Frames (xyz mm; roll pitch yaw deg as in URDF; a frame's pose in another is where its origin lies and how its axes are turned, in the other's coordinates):
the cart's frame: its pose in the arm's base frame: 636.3 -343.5 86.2 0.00 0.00 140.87
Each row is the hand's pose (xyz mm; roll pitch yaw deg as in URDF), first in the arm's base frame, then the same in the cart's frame.
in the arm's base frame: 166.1 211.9 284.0 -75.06 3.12 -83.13
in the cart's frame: 715.2 -134.1 197.8 -75.06 3.12 136.00
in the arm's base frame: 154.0 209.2 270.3 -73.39 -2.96 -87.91
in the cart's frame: 722.9 -124.4 184.1 -73.39 -2.96 131.22
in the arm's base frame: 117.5 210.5 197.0 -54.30 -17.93 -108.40
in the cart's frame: 752.1 -102.3 110.8 -54.30 -17.93 110.73
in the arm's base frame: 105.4 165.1 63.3 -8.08 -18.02 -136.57
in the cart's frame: 732.8 -59.5 -22.9 -8.08 -18.02 82.56
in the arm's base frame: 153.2 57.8 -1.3 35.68 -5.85 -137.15
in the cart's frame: 628.0 -6.4 -87.5 35.68 -5.85 81.98
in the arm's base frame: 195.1 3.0 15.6 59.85 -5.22 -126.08
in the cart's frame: 560.9 9.6 -70.6 59.85 -5.22 93.05
